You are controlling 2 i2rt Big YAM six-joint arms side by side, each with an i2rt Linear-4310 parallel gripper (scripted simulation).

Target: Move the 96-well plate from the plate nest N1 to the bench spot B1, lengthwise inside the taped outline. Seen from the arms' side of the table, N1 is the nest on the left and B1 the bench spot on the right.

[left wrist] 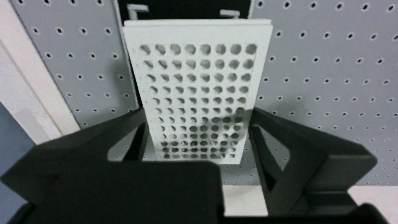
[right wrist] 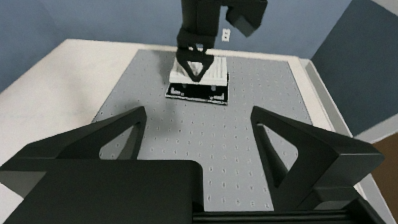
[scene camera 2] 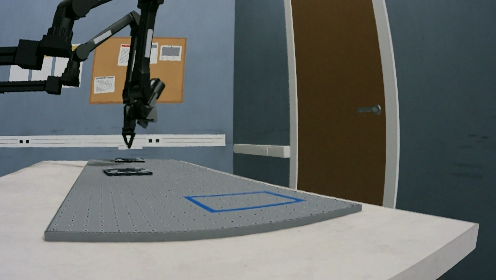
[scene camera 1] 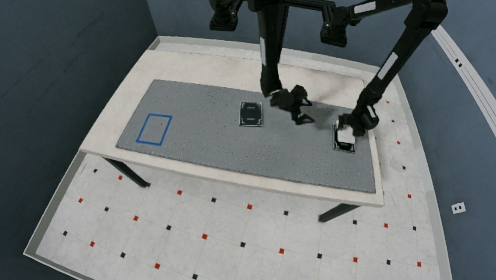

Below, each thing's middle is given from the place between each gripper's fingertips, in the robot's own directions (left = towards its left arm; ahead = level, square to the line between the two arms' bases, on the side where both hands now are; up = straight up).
Now: the white 96-well plate point(left wrist: 198, 107) 20 mm behind my right hand, 220 mm to the left of it and 120 mm below it. The rest, counted from my right hand: black plate nest point(right wrist: 195, 90) (20 mm behind, 240 mm to the left, 190 mm below).
My left hand is 70 mm above the black plate nest and 20 mm to the right of it. From my left hand the other things lie so: white 96-well plate 10 mm below.
